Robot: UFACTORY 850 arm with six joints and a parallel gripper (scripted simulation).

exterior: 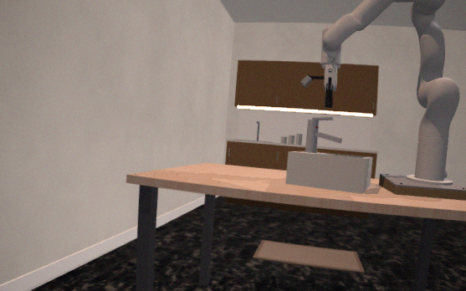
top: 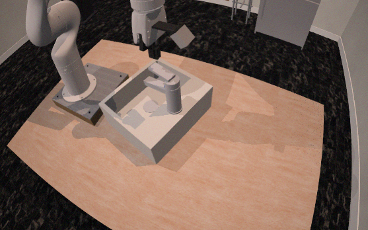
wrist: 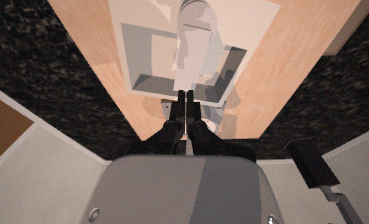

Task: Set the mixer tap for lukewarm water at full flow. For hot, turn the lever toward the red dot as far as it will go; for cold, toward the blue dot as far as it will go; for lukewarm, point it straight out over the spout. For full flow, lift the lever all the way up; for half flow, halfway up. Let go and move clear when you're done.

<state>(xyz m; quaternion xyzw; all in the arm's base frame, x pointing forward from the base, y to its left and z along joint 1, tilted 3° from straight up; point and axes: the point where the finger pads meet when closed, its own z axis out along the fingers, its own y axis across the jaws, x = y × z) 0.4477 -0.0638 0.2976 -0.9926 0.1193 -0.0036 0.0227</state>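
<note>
Now: the flat lever 2 cm ahead of my hand, 1 cm to the right of it and 7 cm below it. Round my hand: grey mixer tap (4 cm ahead, 2 cm to the right, 11 cm below); grey sink basin (5 cm behind, 2 cm to the left, 30 cm below).
</note>
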